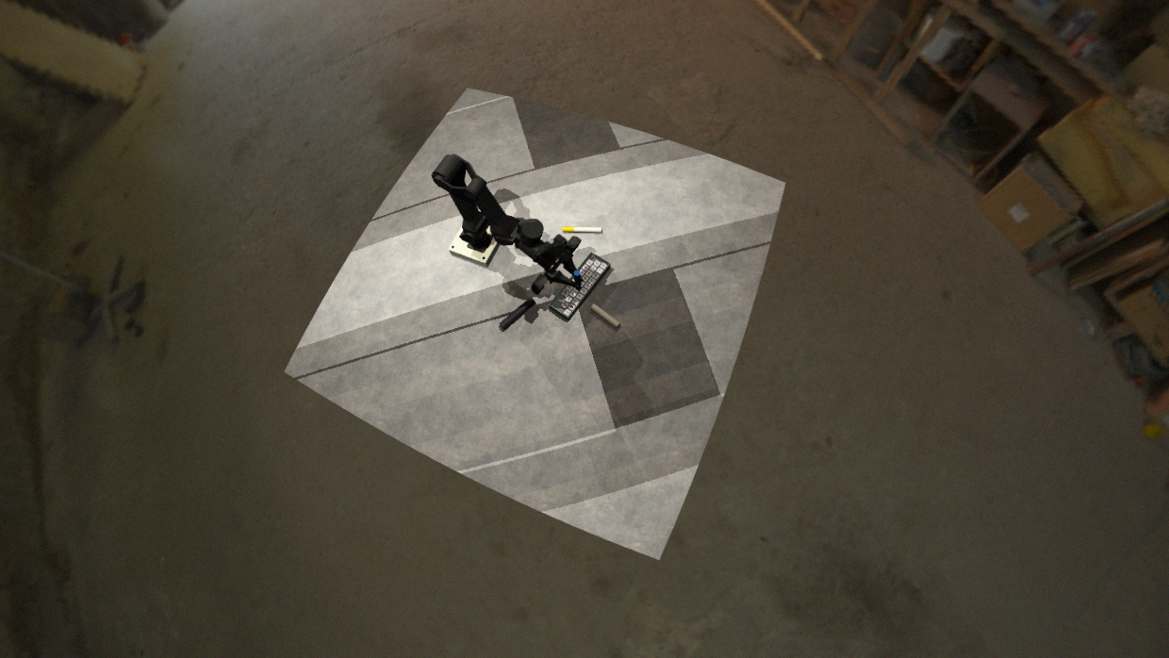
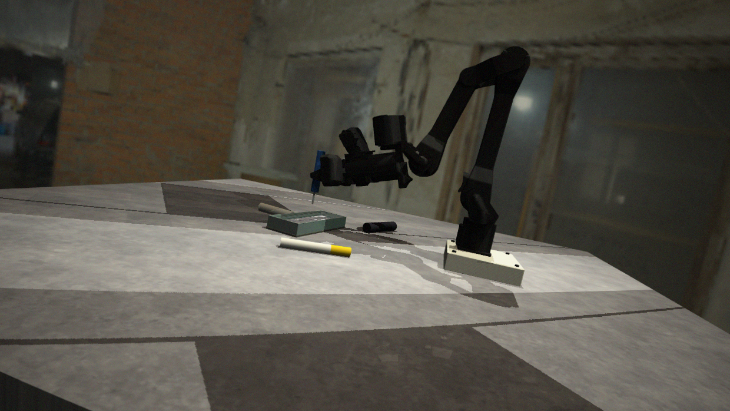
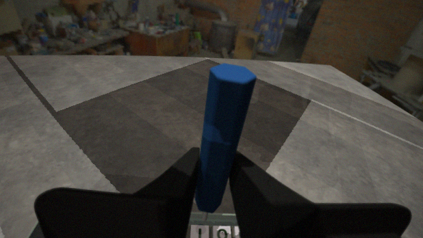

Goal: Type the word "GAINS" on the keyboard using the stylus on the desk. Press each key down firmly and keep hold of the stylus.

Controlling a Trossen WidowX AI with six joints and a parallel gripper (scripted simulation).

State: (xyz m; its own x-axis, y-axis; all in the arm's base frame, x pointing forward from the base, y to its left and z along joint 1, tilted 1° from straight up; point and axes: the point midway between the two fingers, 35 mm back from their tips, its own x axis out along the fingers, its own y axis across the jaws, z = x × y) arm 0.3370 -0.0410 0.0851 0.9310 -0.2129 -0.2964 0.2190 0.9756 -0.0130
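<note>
Now: gripper tip 50 mm above the stylus tip and 10 mm past it. Also, from my gripper tip: black cylinder (160 mm behind, 110 mm to the right, 100 mm below); cream cylinder (100 mm below, 80 mm ahead, 20 mm to the right); blue stylus (20 mm below, 10 mm behind).
</note>
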